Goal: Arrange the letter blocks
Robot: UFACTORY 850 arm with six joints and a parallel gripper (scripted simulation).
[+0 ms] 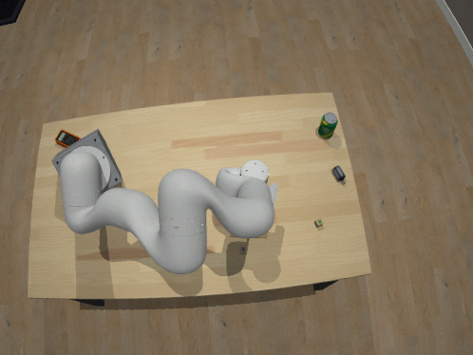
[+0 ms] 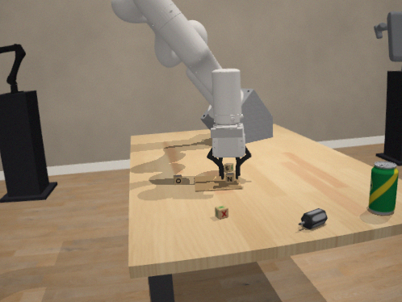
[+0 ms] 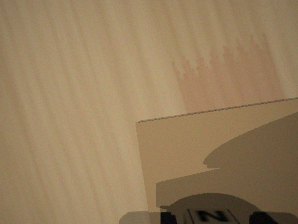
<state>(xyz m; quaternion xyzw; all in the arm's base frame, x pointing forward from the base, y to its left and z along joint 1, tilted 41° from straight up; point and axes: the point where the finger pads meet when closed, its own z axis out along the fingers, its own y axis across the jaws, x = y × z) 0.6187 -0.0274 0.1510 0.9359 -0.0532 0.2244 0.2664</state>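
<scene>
Right now my hand is 10 mm past the tan mat, 40 mm to the left of it and 30 mm above it. Round my hand: green can (330 mm ahead, 320 mm to the left, 30 mm above); then orange meter (800 mm behind, 340 mm to the left, 20 mm below).
</scene>
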